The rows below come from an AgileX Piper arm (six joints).
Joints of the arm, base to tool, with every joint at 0 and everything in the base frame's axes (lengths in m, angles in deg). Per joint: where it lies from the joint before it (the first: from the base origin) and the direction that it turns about. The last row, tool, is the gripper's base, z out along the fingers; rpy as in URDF.
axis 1: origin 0.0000 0.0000 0.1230 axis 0 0 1
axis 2: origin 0.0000 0.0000 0.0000 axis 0 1 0
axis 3: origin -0.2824 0.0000 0.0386 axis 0 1 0
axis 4: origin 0.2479 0.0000 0.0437 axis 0.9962 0 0.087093
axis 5: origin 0.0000 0.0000 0.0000 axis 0 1 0
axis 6: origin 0.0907 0.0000 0.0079 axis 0.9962 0 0.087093
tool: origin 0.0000 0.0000 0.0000 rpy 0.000 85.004 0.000
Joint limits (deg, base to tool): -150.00..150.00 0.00..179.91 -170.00..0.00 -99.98..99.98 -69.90..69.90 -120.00..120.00
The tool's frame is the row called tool.
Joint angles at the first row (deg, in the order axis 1, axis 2, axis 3, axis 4, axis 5, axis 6):
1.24, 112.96, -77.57, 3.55, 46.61, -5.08
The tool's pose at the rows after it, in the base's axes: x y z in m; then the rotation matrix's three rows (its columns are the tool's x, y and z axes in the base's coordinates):
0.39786, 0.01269, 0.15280; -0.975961, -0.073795, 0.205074; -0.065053, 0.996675, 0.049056; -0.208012, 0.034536, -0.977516
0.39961, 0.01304, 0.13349; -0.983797, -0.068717, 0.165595; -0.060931, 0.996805, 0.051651; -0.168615, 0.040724, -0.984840
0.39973, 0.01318, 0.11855; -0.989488, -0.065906, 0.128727; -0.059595, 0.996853, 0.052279; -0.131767, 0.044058, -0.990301
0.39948, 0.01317, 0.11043; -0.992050, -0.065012, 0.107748; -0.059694, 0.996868, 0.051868; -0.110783, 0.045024, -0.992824
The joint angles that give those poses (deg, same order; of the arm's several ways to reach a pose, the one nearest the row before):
1.24, 115.74, -77.57, 3.62, 44.98, -5.08
1.24, 118.53, -77.57, 3.93, 44.50, -5.08
1.24, 120.67, -77.57, 4.05, 44.50, -5.08
1.24, 121.84, -77.57, 4.05, 44.55, -5.08

